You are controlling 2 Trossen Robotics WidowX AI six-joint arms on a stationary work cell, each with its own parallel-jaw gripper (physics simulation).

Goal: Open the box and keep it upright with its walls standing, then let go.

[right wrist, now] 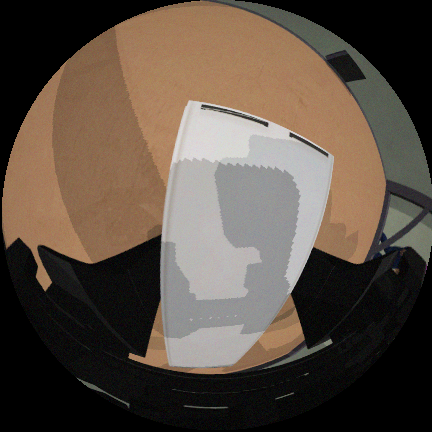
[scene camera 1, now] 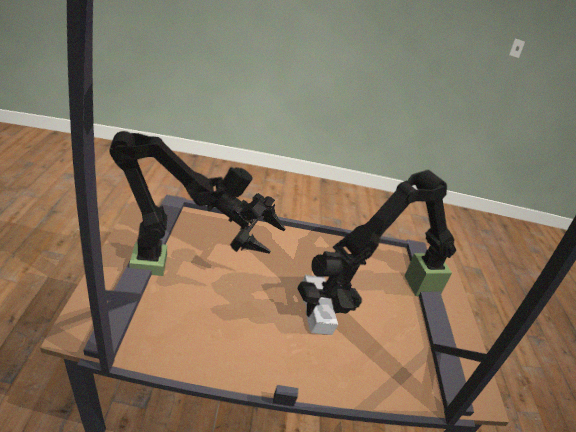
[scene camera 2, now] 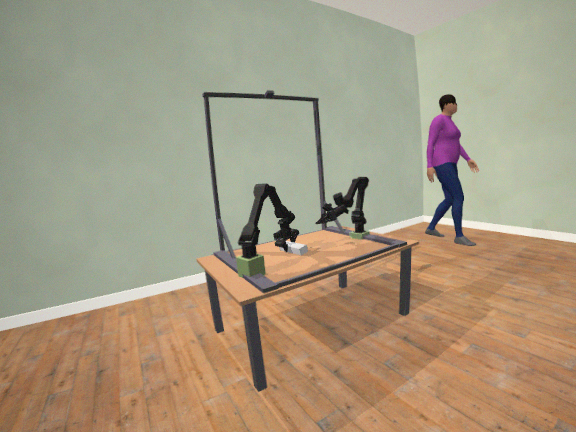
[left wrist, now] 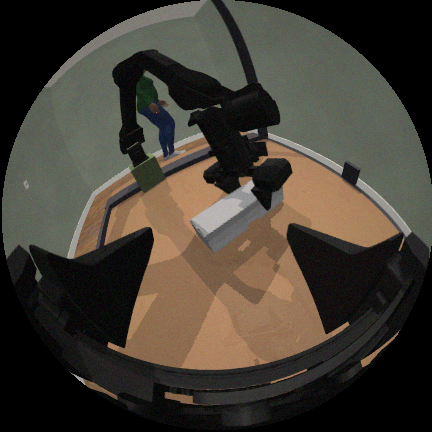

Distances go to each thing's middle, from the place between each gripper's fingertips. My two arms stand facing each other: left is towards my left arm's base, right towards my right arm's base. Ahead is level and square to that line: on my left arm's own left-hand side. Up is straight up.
My left gripper is now 41 cm past the small dark bracket [right wrist: 348, 73], 14 cm above it and 1 cm to the left of it.
I see the small dark bracket 28 cm behind my right hand, 12 cm to the left of it and 2 cm above it.
